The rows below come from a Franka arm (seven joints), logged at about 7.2 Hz.
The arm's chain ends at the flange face. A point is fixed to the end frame.
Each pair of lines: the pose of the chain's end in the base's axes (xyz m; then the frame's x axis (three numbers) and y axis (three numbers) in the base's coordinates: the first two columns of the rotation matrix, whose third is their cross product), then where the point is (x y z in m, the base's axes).
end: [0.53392 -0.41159 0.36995 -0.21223 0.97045 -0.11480 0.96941 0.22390 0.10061]
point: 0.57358 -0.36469 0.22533
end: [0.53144 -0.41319 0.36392 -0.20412 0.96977 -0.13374 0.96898 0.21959 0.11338]
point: 0.57382 -0.36885 0.21926
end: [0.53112 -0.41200 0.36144 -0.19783 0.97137 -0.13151 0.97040 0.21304 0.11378]
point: 0.57377 -0.36760 0.21688
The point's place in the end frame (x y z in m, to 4 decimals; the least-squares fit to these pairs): 0.0537 0.0344 0.1436
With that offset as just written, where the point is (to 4 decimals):
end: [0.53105 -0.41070 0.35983 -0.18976 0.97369 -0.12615 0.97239 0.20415 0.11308]
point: 0.5738 -0.3659 0.2154
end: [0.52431 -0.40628 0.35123 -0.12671 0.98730 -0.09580 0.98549 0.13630 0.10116]
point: 0.5676 -0.3603 0.2074
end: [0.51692 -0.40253 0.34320 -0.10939 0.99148 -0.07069 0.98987 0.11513 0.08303]
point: 0.5581 -0.3541 0.1995
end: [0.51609 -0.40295 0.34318 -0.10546 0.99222 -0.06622 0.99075 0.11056 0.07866]
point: 0.5568 -0.3541 0.1995
